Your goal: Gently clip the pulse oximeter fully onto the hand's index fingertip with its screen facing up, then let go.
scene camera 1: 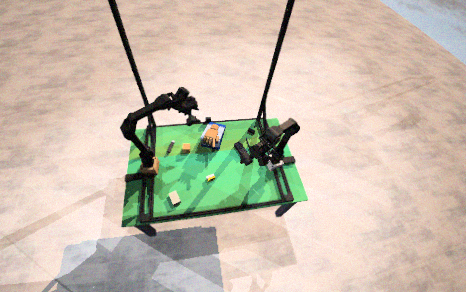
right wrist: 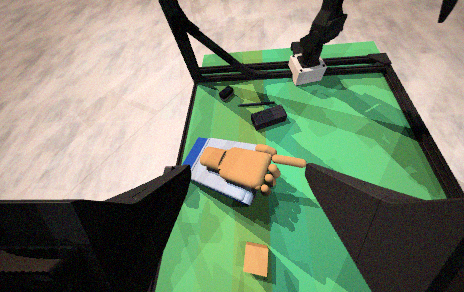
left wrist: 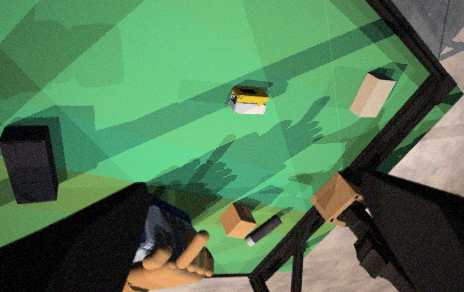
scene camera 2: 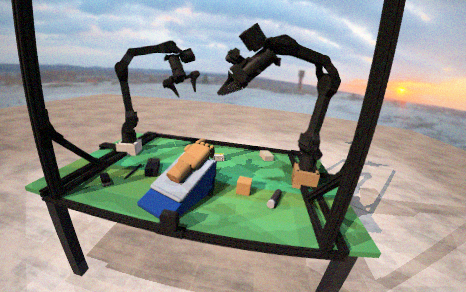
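Pixels of known places: left gripper, fingertip midpoint: (left wrist: pixel 255 187) (scene camera 2: pixel 187 94); right gripper, fingertip midpoint: (scene camera 1: pixel 199 115) (right wrist: pixel 247 169) (scene camera 2: pixel 219 94); left arm's base, origin of the base link: (scene camera 1: pixel 274 159) (right wrist: pixel 308 61) (scene camera 2: pixel 129 141); right arm's base, origin of the base link: (scene camera 1: pixel 148 163) (left wrist: pixel 351 211) (scene camera 2: pixel 306 168).
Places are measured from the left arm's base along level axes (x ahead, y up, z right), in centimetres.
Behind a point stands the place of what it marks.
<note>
The pulse oximeter (scene camera 1: pixel 210 177) {z 3.8, x 47.5, y -2.7 cm} (scene camera 2: pixel 219 157) {z 5.7, x 47.6, y -3.7 cm} (left wrist: pixel 249 100) {z 3.5, x 46.2, y -2.7 cm}, yellow with a dark screen over a white part, lies on the green table, apart from the hand. The tan hand (scene camera 1: pixel 212 134) {z 29.0, x 37.5, y 9.7 cm} (scene camera 2: pixel 192 159) {z 34.9, x 37.2, y 7.6 cm} (right wrist: pixel 245 167) {z 30.8, x 38.5, y 9.3 cm} rests on a sloped blue and white support (scene camera 2: pixel 150 204) {z 46.0, x 25.3, y -3.5 cm} (right wrist: pixel 197 148) {z 44.6, x 25.4, y -3.0 cm}. Its index finger (left wrist: pixel 193 249) (right wrist: pixel 291 161) points out straight, the tip bare; other fingers curl. My left gripper (scene camera 2: pixel 186 93) {z -4.8, x 29.6, y 24.8 cm} (left wrist: pixel 255 187) {z -4.8, x 29.6, y 24.8 cm} is open and empty, high above the table. My right gripper (scene camera 1: pixel 198 114) {z 31.1, x 44.9, y 29.3 cm} (scene camera 2: pixel 222 91) {z 31.1, x 44.9, y 29.3 cm} (right wrist: pixel 247 169) {z 31.1, x 44.9, y 29.3 cm} is open and empty, high above the hand's side of the table.
An orange cube (scene camera 1: pixel 186 147) {z 31.3, x 56.6, y -0.8 cm} (scene camera 2: pixel 244 185) {z 34.9, x 56.0, y -1.7 cm} (left wrist: pixel 238 220) {z 29.8, x 54.6, y -1.4 cm} and a dark cylinder (scene camera 2: pixel 274 198) {z 40.4, x 66.2, y -3.4 cm} (left wrist: pixel 265 230) {z 37.3, x 66.7, y -3.7 cm} lie beside the support. A cream block (scene camera 1: pixel 174 198) {z -2.4, x 73.7, y -2.9 cm} (left wrist: pixel 373 95) {z -2.2, x 71.8, y -2.9 cm} lies farther off. A black box (scene camera 2: pixel 152 167) {z 22.9, x 19.4, y -2.5 cm} (right wrist: pixel 269 117) {z 19.4, x 19.5, y -2.4 cm}, a thin dark stick (right wrist: pixel 256 104) {z 21.7, x 10.7, y -5.2 cm} and a small black item (right wrist: pixel 226 93) {z 32.0, x 4.7, y -2.8 cm} lie across from the cube.
</note>
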